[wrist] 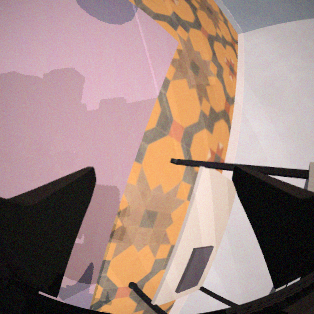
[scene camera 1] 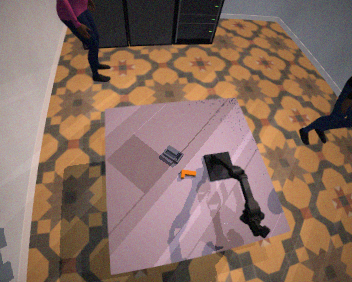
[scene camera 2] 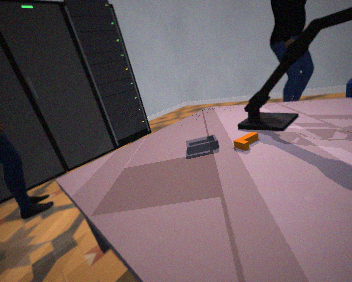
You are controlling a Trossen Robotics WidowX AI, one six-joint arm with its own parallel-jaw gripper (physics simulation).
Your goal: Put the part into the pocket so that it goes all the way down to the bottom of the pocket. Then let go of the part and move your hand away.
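Places are measured from the arm's base along level axes (x back, y down, z right), in centimetres.
Pixels of known places: gripper, fingertip midpoint: (wrist: 165, 173); arm's base, origin of the base link: (scene camera 1: 213, 160) (scene camera 2: 254, 120).
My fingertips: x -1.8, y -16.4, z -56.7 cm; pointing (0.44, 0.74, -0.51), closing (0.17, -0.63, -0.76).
Observation:
Ahead of a thing's pixels: the offset from my fingertips to its middle. Level surfaces: height alone.
The orange L-shaped part {dx -22.3, dy +17.2, dz +52.8 cm} (scene camera 1: 188, 173) (scene camera 2: 245, 142) lies flat on the pink table top, between the grey block and the arm's base. The grey block {dx -27.4, dy +16.9, dz +72.6 cm} (scene camera 1: 171, 156) (scene camera 2: 202, 148) with the pocket stands apart from the part; no orange shows in its pocket. My gripper (scene camera 1: 265, 233) (wrist: 165, 173) is open and empty, high near the table's front right corner in scene view 1, far from the part and the block. It is outside the frame in scene view 2. Neither the part nor the block shows in the wrist view.
The arm's black base (scene camera 1: 212, 172) (scene camera 2: 285, 121) stands close beside the part. The pink table {dy +18.7 cm} (scene camera 1: 145, 235) (scene camera 2: 175, 240) ends near my gripper, with patterned floor (wrist: 160, 155) beyond. Shadows cross the table. People and dark cabinets (scene camera 1: 150, 22) (scene camera 2: 45, 80) stand off the table.

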